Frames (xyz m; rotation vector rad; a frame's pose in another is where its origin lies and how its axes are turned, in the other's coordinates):
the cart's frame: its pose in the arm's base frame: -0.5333 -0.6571 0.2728 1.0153 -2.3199 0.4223
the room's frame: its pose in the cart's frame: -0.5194 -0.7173 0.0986 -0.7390 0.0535 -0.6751
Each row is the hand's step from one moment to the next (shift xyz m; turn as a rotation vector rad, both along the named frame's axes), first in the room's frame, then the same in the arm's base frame.
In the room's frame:
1: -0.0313 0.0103 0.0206 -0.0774 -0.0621 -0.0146
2: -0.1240 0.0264 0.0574 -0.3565 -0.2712 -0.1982
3: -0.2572 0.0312 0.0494 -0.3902 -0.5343 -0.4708
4: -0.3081 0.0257 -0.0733 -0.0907 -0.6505 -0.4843
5: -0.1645 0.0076 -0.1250 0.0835 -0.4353 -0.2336
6: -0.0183 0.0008 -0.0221 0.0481 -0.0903 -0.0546
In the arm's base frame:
1: -0.0209 0.0302 -0.0127 0.0472 0.0513 -0.0721
2: -0.0547 0.1174 -0.0510 0.3255 0.2573 -0.2603
3: -0.0410 0.2435 -0.0928 0.6913 0.2274 -0.3603
4: 0.0730 0.3034 -0.0598 0.7378 -0.0899 -0.3369
5: 0.1174 0.1701 0.0025 0.4044 -0.2046 -0.2135
6: 0.0203 0.0199 0.0040 0.0873 -0.0702 -0.0301

